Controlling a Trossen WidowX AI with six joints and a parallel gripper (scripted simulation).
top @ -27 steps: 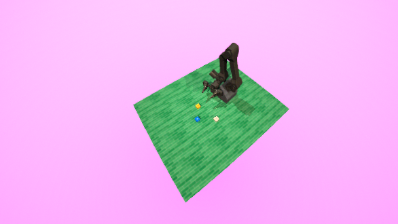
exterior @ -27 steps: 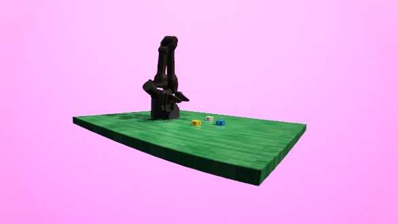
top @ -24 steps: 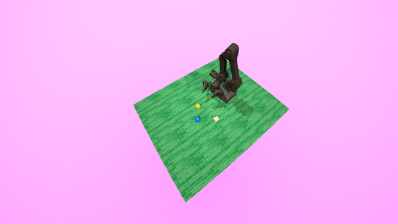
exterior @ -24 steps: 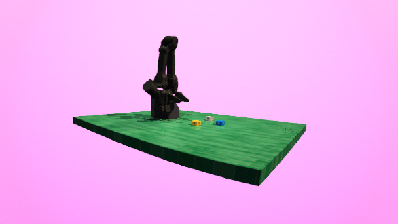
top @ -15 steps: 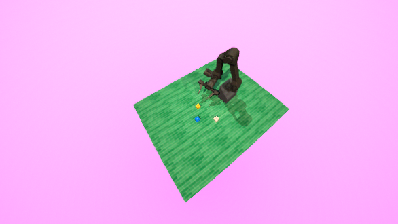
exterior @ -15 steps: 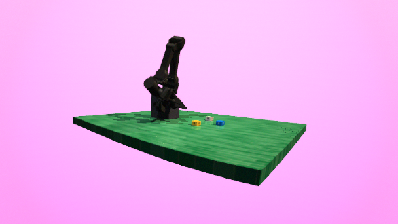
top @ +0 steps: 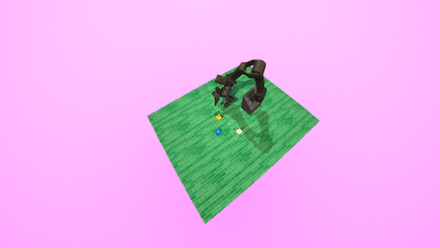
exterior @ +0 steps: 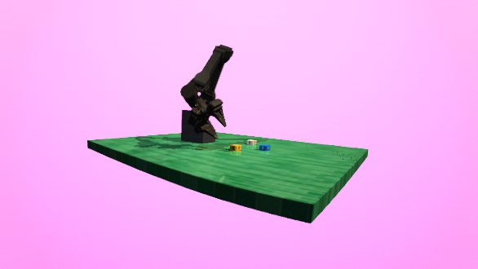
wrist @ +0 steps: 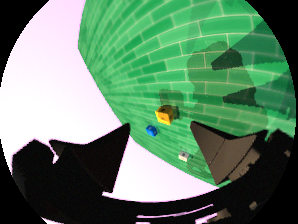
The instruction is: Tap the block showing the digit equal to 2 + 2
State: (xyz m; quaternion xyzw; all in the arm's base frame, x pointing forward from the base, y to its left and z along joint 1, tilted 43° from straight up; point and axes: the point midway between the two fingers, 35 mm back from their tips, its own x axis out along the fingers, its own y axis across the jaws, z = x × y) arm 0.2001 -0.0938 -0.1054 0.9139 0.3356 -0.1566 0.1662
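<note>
Now: the orange block 60 mm below my gripper tip, 50 mm ahead of it and 40 mm to the left of it. Round my gripper tip: cream block (230 mm to the left, 60 mm below, 30 mm ahead); blue block (140 mm ahead, 120 mm to the left, 60 mm below).
</note>
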